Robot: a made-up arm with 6 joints.
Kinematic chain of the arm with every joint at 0, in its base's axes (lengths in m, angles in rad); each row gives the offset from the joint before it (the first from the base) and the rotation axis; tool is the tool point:
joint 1: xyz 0 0 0.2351 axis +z
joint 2: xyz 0 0 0 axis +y
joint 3: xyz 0 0 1.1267 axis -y
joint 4: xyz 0 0 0 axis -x
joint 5: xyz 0.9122 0 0 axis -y
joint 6: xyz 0 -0.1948 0 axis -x
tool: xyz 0 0 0
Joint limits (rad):
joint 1: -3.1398..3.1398
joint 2: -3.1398..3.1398
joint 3: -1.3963..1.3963
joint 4: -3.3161..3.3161
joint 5: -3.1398..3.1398
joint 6: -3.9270..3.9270
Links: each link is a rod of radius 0.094 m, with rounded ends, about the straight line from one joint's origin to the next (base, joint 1, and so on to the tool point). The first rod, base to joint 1, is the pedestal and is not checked.
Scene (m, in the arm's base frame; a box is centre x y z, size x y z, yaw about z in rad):
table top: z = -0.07
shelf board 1: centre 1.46 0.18 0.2 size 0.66 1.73 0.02 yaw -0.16
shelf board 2: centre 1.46 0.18 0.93 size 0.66 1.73 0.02 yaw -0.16
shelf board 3: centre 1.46 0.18 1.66 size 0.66 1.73 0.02 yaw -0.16
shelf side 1: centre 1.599 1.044 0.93 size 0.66 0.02 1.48 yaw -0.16
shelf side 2: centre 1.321 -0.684 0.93 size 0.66 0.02 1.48 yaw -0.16
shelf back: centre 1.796 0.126 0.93 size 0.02 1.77 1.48 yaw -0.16
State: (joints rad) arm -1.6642 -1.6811 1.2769 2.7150 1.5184 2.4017
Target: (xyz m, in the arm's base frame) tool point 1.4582 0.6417 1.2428
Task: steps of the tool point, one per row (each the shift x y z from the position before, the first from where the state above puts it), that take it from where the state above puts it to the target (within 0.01 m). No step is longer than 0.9 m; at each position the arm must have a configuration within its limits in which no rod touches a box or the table.
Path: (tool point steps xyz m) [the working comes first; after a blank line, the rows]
Joints at the target: 0.2959 0.6418 0.7037 2.8876 1.5184 2.4017
Straight joint move there: touches shelf board 3.

1: -0.4641 -0.1229 0.7344
2: -0.2858 -0.4651 0.6054
3: 0.0296 -0.6201 0.3838
4: 0.3399 -0.5449 0.1137
5: 0.5118 -0.2932 -0.1533
6: 0.4786 0.0126 -0.3683
7: 0.2116 0.1576 -0.0491
8: 0.1690 0.2281 -0.0914
9: 0.1016 0.2835 -0.1307

